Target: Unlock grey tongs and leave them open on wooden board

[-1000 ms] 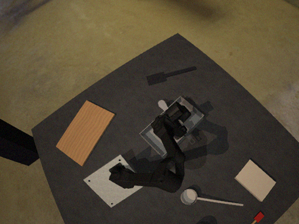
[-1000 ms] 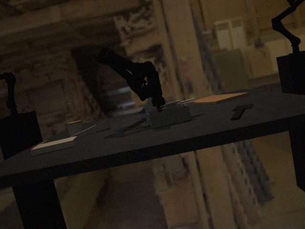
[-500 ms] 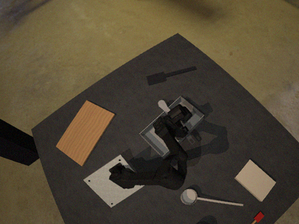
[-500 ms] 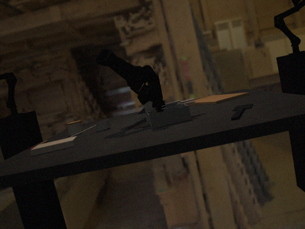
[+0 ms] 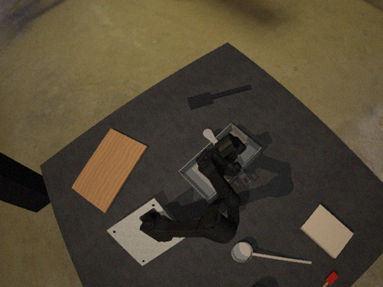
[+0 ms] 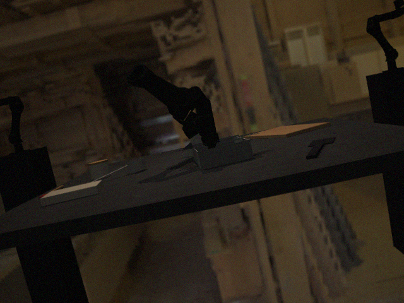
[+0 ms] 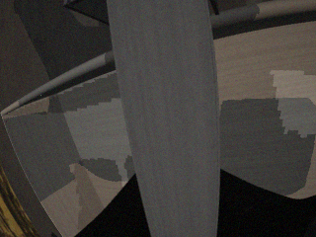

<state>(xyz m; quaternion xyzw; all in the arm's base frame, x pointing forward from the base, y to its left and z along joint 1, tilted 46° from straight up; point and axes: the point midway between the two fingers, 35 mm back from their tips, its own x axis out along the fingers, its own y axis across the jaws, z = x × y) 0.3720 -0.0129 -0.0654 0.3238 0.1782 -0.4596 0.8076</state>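
The grey roasting tin is 40 mm behind my gripper tip and 20 mm to the left of it. From my gripper tip the other things lie so: black spatula: 330 mm to the left, 150 mm ahead, 30 mm below; white block: 460 mm to the right, 110 mm ahead, 20 mm below; tan-topped cylinder: 480 mm to the right, 250 mm behind.
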